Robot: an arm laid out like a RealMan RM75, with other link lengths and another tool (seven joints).
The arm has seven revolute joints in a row. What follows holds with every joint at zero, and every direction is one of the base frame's.
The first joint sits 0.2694 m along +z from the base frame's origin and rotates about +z.
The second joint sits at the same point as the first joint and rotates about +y.
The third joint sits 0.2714 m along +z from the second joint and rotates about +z.
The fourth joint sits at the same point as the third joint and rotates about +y.
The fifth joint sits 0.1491 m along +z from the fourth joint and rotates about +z.
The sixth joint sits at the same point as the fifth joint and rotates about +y.
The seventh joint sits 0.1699 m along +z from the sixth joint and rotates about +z.
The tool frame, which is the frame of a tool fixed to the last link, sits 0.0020 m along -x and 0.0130 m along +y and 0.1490 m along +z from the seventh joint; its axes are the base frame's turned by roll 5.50, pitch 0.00 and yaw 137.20 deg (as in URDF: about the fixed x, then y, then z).
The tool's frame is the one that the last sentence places.
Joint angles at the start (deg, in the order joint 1, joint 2, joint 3, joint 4, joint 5, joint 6, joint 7):
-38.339, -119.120, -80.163, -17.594, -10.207, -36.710, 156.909
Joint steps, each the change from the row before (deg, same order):
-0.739, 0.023, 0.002, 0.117, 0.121, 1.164, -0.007
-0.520, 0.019, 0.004, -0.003, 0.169, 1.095, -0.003
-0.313, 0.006, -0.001, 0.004, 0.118, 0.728, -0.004
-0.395, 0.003, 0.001, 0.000, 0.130, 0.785, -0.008
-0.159, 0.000, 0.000, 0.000, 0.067, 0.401, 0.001
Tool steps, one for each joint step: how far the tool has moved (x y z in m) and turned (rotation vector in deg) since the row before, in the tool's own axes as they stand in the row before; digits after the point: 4 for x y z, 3 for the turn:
0.0023, 0.0002, 0.0032, -0.451, 0.625, 0.300
0.0022, 0.0008, 0.0022, -0.470, 0.574, 0.270
0.0016, 0.0008, 0.0013, -0.349, 0.381, 0.168
0.0016, 0.0003, 0.0017, -0.317, 0.415, 0.200
0.0009, 0.0005, 0.0006, -0.202, 0.209, 0.093

